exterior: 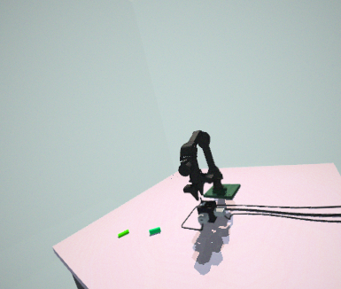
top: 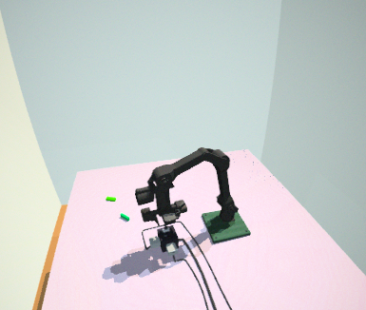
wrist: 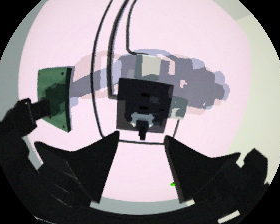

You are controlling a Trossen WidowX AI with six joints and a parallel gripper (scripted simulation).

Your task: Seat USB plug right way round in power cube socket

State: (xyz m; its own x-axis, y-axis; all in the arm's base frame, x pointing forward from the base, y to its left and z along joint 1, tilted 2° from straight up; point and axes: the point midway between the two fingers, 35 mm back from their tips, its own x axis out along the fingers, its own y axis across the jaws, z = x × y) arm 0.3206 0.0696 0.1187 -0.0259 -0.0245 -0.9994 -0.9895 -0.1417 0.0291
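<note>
Now: gripper tip 2 cm above the USB plug. The rest, counted from my gripper tip: USB socket 1 cm to the left, 4 cm below.
</note>
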